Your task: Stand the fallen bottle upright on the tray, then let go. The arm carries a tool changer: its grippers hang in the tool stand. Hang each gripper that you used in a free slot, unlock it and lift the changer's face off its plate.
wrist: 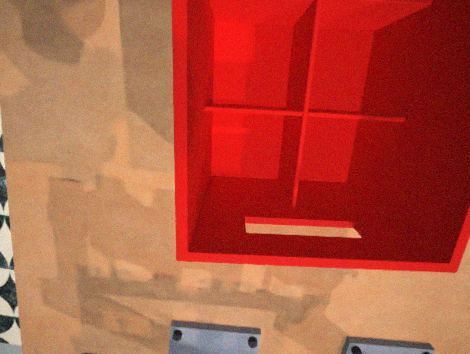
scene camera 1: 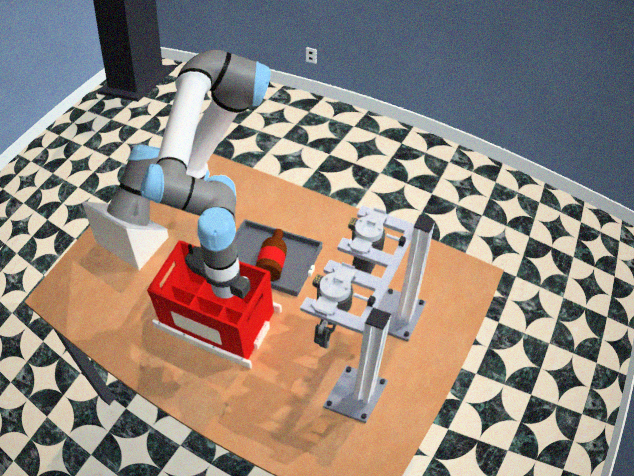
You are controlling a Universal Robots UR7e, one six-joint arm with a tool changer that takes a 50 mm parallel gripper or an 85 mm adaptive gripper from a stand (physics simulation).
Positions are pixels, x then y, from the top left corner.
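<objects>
A parallel gripper is what I see in scene camera 1 (pixel 367 231), and a brown bottle is there as well, in scene camera 1 (pixel 272 254). In the wrist view the parallel gripper is out of frame.
</objects>
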